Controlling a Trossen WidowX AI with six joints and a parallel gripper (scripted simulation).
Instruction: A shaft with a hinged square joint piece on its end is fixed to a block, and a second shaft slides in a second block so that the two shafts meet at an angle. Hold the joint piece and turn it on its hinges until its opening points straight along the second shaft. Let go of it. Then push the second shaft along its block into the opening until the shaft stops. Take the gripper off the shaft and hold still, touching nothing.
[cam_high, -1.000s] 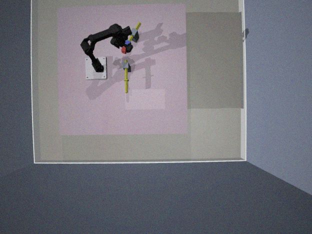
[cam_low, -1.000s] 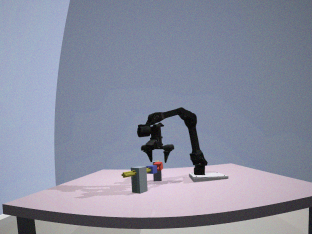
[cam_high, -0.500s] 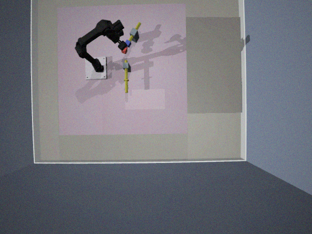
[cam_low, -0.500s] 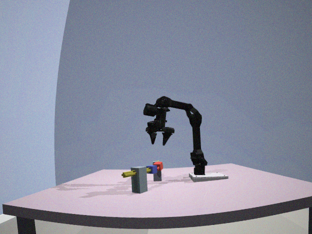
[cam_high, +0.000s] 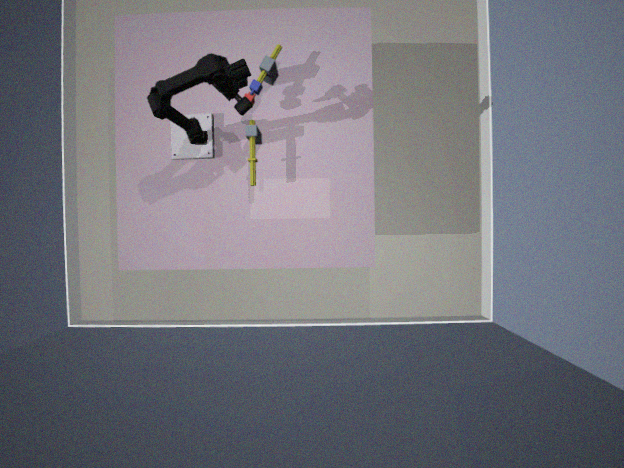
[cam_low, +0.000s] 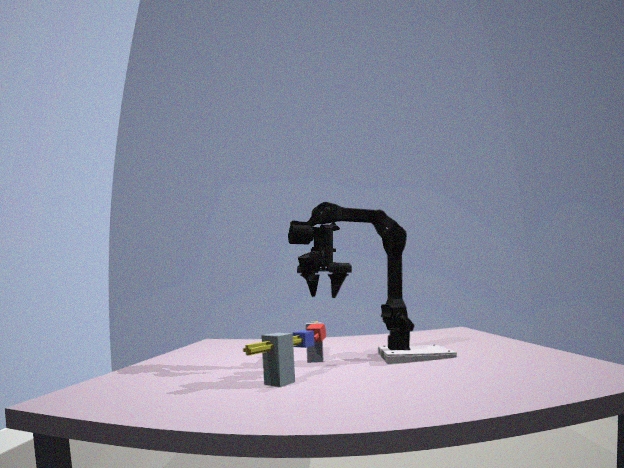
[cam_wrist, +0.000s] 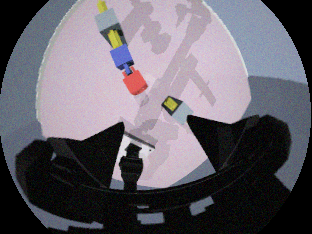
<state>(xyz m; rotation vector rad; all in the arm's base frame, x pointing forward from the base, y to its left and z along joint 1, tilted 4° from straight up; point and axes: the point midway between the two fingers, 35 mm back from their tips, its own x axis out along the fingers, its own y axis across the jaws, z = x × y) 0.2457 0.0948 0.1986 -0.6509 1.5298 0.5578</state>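
Now: the red joint piece 2 cm ahead of my gripper tip, 6 cm to the left of it and 10 cm below it.
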